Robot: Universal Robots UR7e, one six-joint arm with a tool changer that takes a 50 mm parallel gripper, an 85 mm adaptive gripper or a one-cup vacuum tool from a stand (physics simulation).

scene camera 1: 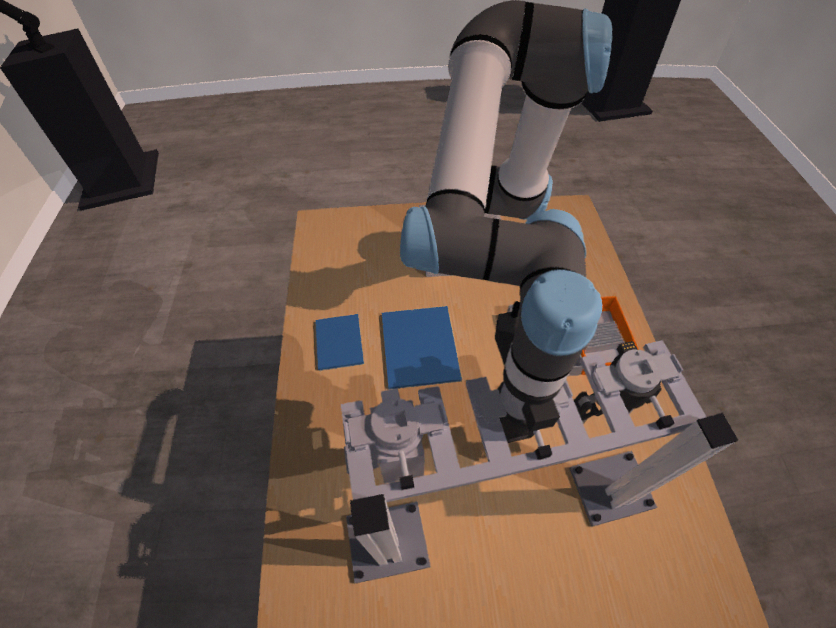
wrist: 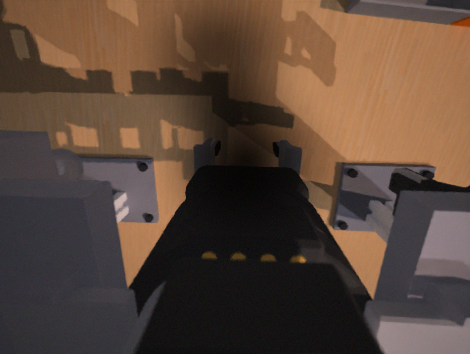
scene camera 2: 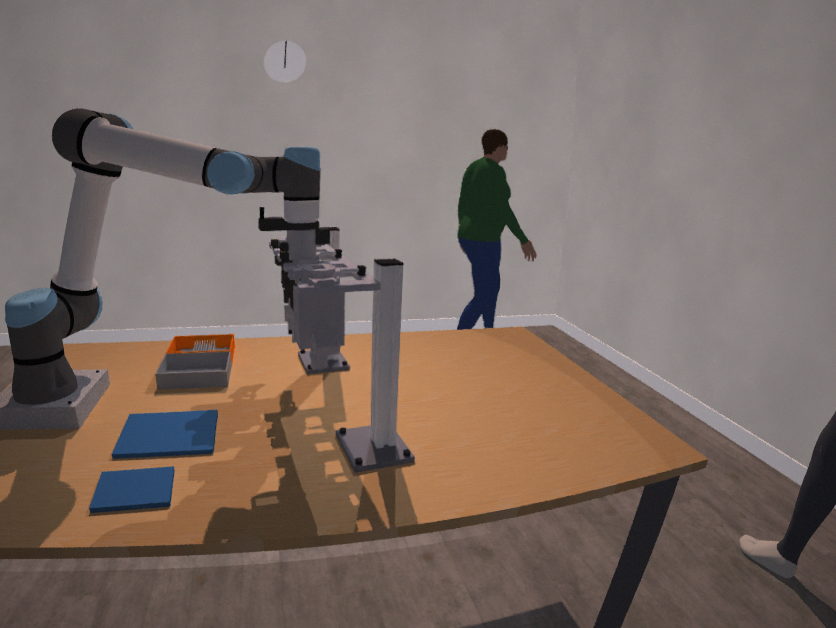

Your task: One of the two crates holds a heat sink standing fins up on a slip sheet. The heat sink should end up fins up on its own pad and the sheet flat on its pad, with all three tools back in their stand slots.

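Note:
The heat sink stands fins up in the orange crate. The slip sheet cannot be made out. The larger blue pad and the smaller blue pad lie bare. The arm's wrist is low over the stand's middle slot, on or just above the black adaptive gripper; whether they are locked together cannot be told. Its fingertips are apart with nothing between them. A grey tool hangs in the left slot and another tool in the right slot.
The tool stand has slot arms close on both sides of the wrist. The grey crate is beside the orange one. A person walks behind the table.

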